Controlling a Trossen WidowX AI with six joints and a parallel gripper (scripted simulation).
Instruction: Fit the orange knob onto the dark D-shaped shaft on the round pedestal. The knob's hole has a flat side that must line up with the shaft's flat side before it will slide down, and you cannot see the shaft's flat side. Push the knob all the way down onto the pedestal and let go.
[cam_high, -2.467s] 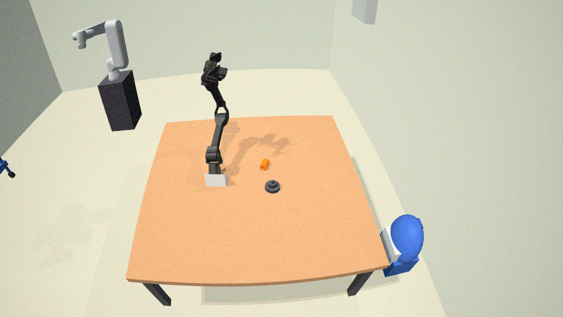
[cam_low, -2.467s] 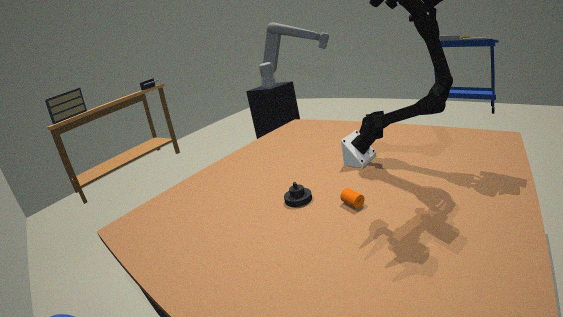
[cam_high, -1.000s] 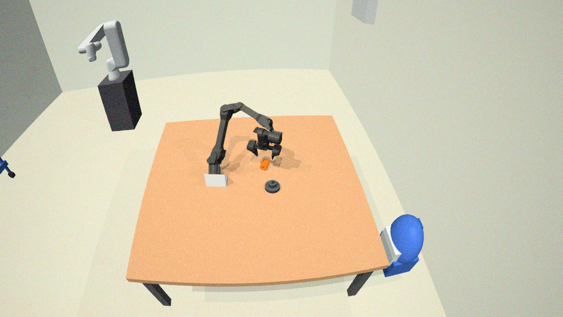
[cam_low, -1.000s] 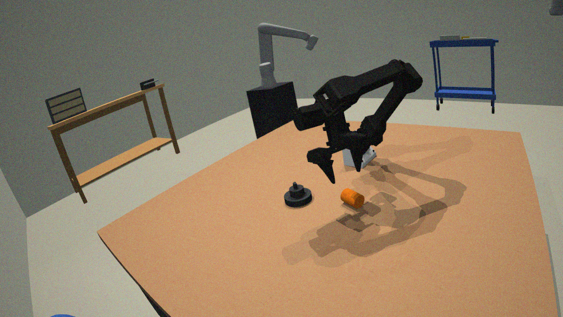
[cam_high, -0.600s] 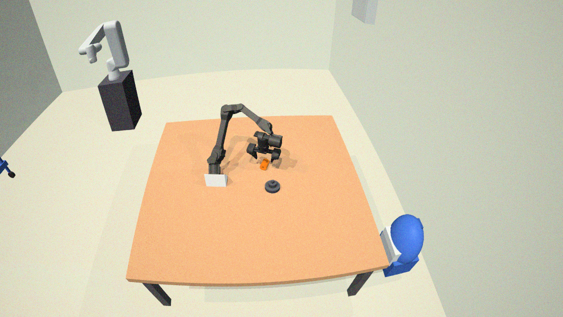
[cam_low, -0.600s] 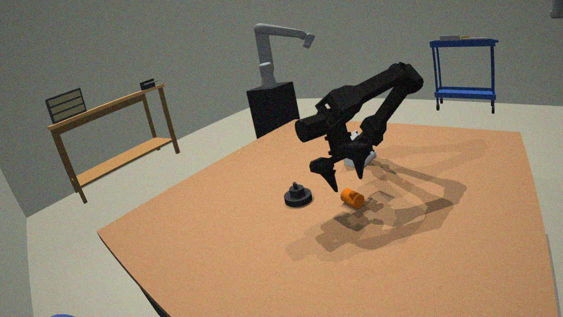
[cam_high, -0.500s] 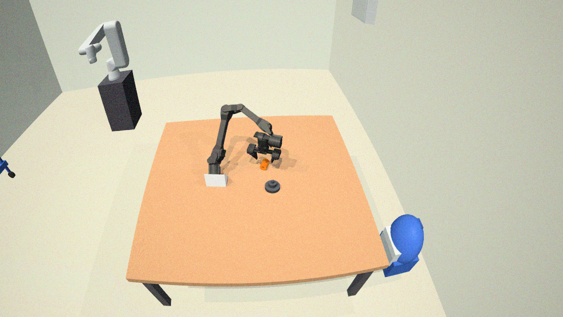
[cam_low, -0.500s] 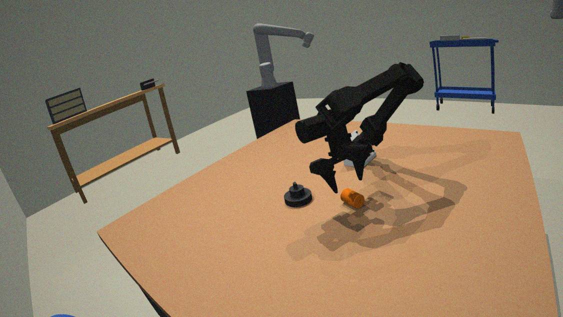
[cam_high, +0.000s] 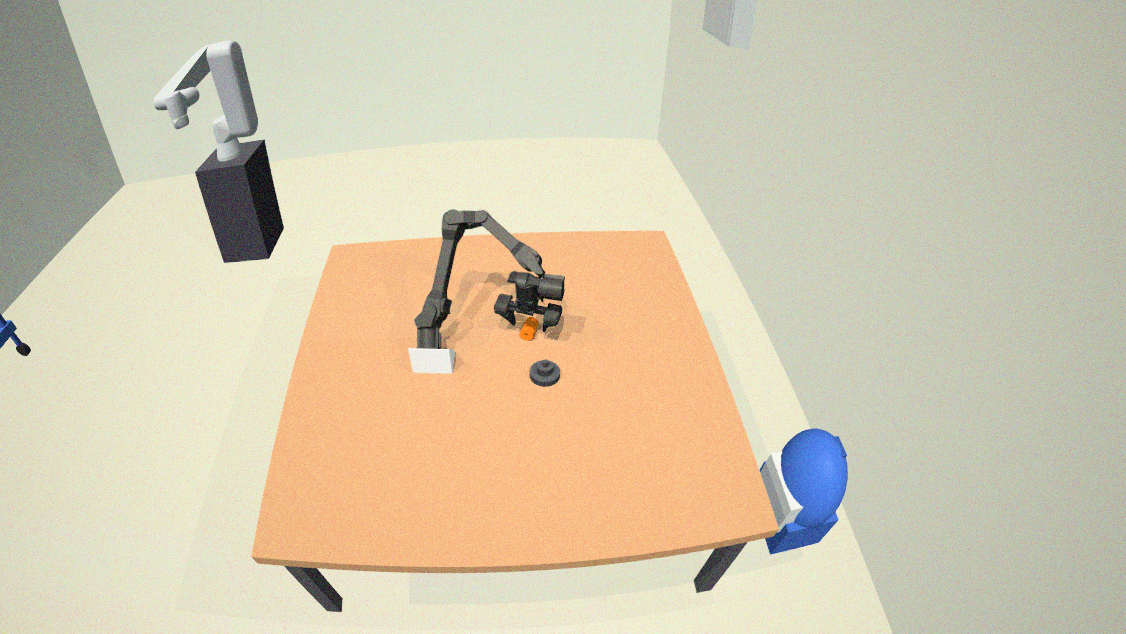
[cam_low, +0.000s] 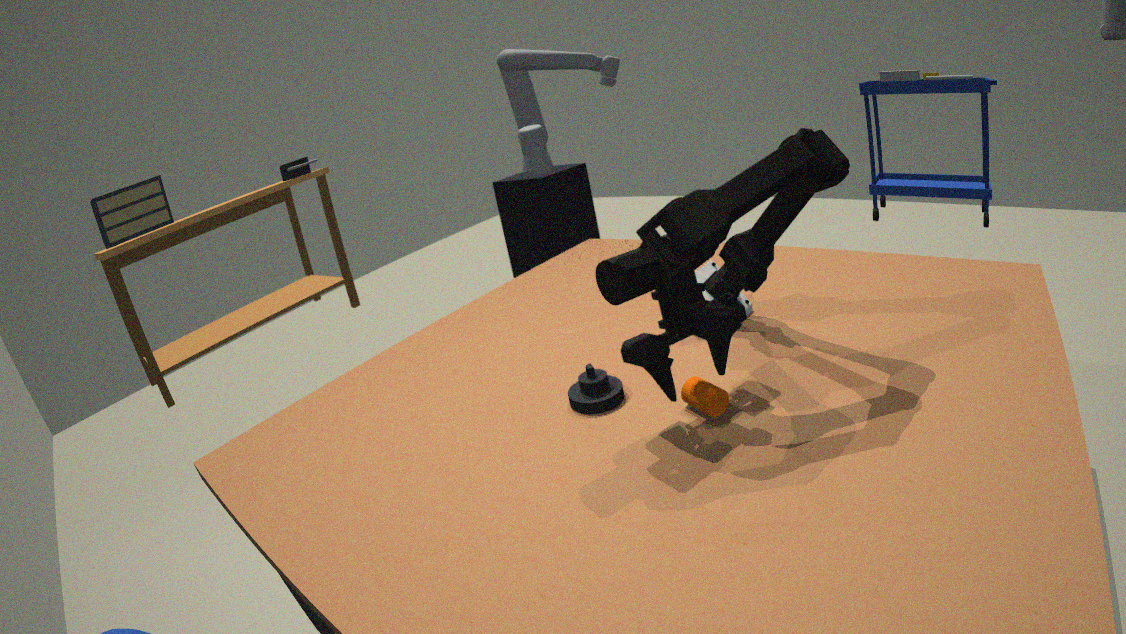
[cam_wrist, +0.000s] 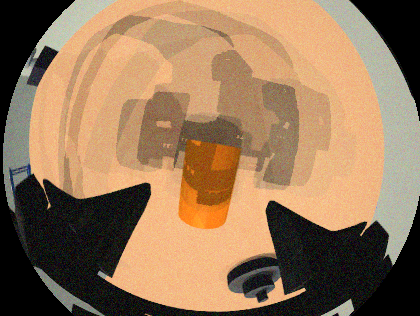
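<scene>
The orange knob lies 1 cm to the left of my gripper tip and 1 cm below it. The rest, counted from my gripper tip: dark round pedestal 16 cm to the right, 3 cm ahead.
</scene>
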